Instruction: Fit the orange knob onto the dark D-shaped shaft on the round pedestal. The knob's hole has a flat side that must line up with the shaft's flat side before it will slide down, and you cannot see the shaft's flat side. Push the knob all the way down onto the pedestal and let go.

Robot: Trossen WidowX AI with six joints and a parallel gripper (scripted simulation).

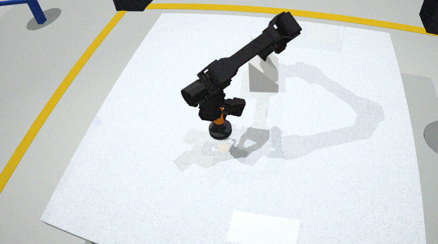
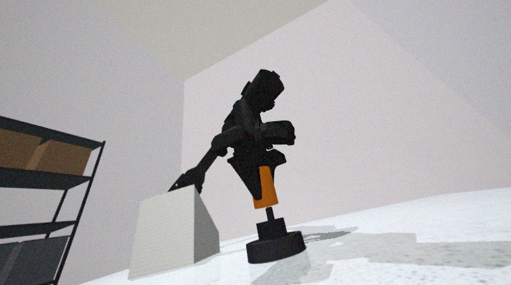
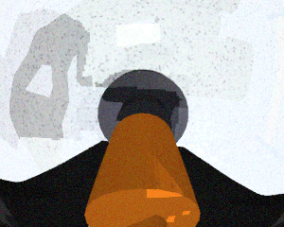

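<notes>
The orange knob is 2 cm above my gripper tip. Also, from my gripper tip: round pedestal (4 cm below).
</notes>
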